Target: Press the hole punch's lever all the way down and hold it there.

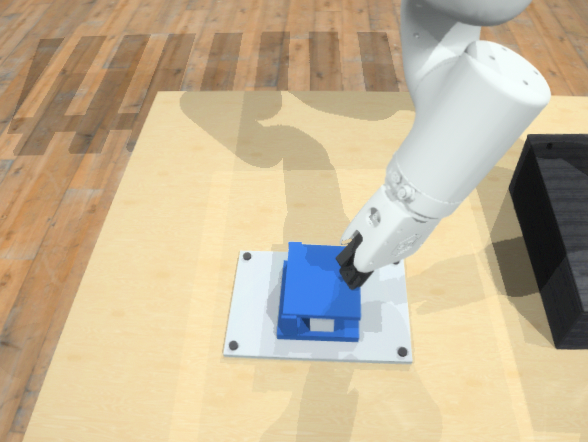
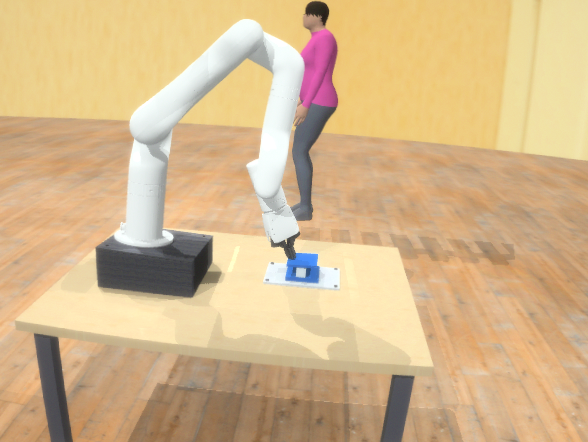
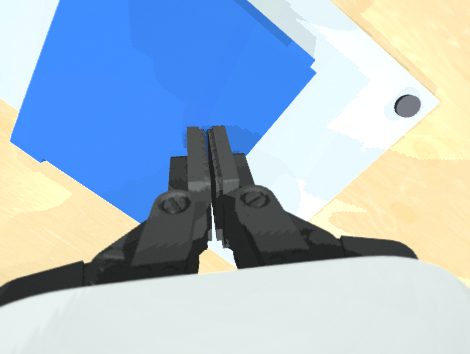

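Note:
The blue hole punch (image 1: 318, 336) (image 2: 314, 276) sits on a white base plate (image 1: 252, 300) (image 2: 329, 280) (image 3: 350, 130). Its wide blue lever (image 1: 320, 290) (image 2: 306, 259) (image 3: 150, 90) lies about level above the punch's base, with a pale block (image 1: 321, 324) (image 2: 301, 272) showing in the gap between them. My gripper (image 1: 353, 285) (image 2: 291, 257) (image 3: 206, 155) is shut and empty. Its fingertips are at the lever's top, near the edge on the robot's side, and appear to touch it. The exact contact is hidden beneath the fingertips.
The plate has dark round screws at its corners and lies on the wooden table (image 1: 150, 250) (image 2: 125, 315). The black robot base box (image 1: 545, 240) (image 2: 145, 270) stands on the table. A person in a pink top (image 2: 322, 70) stands on the floor behind the table.

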